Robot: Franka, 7 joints.
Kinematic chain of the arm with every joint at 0, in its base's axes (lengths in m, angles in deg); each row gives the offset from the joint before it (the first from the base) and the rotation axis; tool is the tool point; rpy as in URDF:
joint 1: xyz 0 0 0.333 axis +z
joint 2: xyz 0 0 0 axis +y
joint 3: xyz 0 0 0.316 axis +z
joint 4: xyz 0.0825 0 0 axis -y
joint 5: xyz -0.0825 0 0.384 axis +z
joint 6: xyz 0 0 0 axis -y
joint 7: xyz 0.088 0 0 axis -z
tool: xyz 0 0 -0.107 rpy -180 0 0
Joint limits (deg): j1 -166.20..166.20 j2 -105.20..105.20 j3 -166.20..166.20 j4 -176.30..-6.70 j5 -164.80..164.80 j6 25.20..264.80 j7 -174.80..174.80
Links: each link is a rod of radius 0.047 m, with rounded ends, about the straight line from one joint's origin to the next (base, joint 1, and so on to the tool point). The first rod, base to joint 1, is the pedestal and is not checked.
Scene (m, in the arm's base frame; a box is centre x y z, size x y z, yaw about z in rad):
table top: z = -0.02
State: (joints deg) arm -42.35 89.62 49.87 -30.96 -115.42 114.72 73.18
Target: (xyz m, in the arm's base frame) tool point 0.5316 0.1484 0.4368
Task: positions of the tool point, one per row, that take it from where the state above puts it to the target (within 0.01 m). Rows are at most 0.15 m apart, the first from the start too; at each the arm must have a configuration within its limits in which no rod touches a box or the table.
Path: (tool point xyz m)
1: 0.7303 -0.3471 0.1038
2: 0.7479 -0.2526 0.1080
3: 0.7510 -0.1549 0.1452
4: 0.7338 -0.0614 0.2081
5: 0.6920 0.0220 0.2863
6: 0.6239 0.0925 0.3668
7: 0.5316 0.1484 0.4368

